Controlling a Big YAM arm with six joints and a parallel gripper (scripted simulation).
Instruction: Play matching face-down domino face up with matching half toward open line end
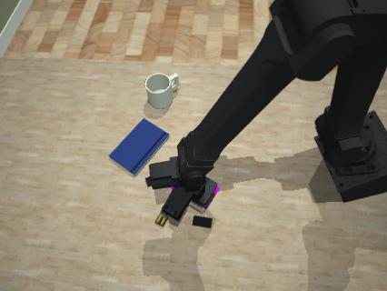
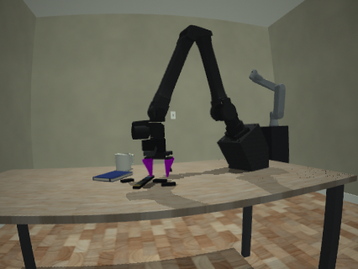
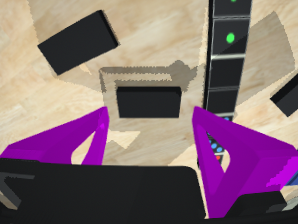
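Right now my hand is 3 cm above the black domino. The rest, counted from my hand: white mug: 17 cm ahead, 34 cm to the right, 1 cm above; blue book: 20 cm ahead, 15 cm to the right, 2 cm below.
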